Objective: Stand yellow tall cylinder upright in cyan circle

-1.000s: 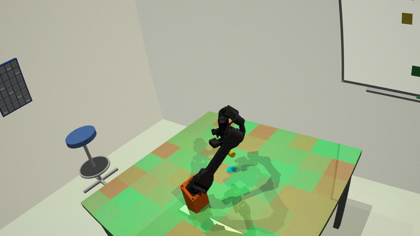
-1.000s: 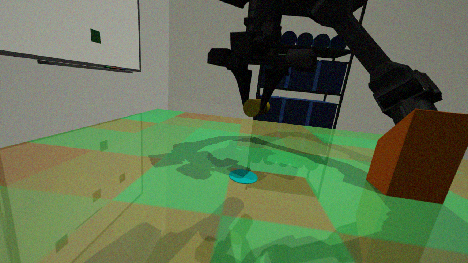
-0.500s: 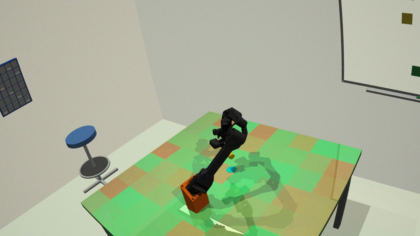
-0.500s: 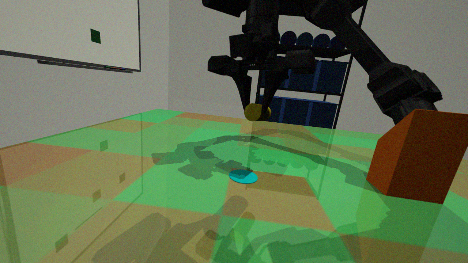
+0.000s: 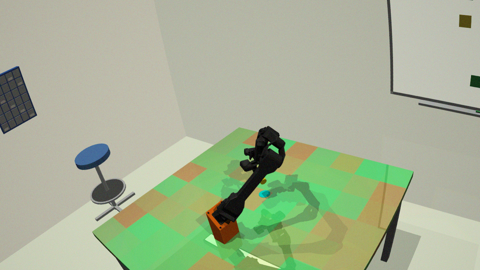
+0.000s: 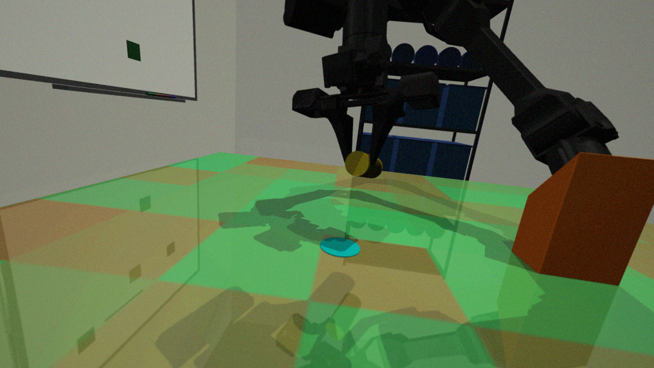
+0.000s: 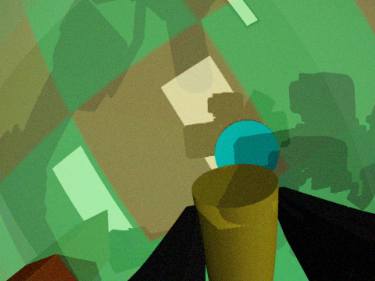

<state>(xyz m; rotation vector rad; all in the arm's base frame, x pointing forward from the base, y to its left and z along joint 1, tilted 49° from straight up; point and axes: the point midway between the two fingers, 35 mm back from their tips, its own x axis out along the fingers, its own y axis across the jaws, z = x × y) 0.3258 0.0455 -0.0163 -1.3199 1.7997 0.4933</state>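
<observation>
The cyan circle lies 13 cm below my gripper tip, 1 cm to the right of it and 1 cm ahead of it. Round my gripper tip: yellow tall cylinder 2 cm to the right, 1 cm behind.
</observation>
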